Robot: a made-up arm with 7 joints.
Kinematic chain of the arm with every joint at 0, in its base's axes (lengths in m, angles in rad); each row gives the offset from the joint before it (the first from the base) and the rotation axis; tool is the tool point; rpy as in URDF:
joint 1: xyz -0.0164 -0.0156 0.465 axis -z
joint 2: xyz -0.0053 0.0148 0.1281 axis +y
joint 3: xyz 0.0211 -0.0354 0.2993 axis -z
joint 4: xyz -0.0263 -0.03 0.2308 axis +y
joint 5: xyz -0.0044 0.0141 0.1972 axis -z
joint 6: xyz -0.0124 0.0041 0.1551 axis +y
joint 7: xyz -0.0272 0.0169 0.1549 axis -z
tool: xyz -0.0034 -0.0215 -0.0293 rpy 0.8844 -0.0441 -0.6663
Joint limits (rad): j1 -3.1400..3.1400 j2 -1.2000..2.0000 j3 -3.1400..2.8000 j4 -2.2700..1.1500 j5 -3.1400..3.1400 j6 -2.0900..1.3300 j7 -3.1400..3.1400
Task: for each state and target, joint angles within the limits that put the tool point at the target. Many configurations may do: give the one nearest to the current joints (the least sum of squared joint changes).
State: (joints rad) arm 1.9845 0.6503 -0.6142 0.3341 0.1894 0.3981 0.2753
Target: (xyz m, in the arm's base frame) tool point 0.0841 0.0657 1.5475
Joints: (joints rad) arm 1.8059 -0.3348 -0.5592 0.4856 0.1893 0.6609 0.2083
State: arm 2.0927 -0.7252 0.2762 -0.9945 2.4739 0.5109 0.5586
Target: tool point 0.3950 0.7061 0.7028
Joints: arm 2.0204 -0.8652 0.2290 -1.1780 2.4786 0.5646 0.5490
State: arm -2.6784 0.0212 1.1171 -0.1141 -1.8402 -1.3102 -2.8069
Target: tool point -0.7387 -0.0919 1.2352
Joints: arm -3.1400 0.9751 1.3768 -0.1734 -1.7819 -0.6525 -2.7268
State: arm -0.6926 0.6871 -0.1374 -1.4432 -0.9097 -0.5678 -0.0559
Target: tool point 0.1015 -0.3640 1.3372
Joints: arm -0.7360 0.2488 -0.5462 -1.1070 -1.0080 -0.4296 -0.0659
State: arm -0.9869 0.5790 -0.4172 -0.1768 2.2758 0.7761 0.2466
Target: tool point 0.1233 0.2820 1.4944
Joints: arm -1.4117 0.6017 -0.0443 -0.4529 2.3548 0.8533 0.2113
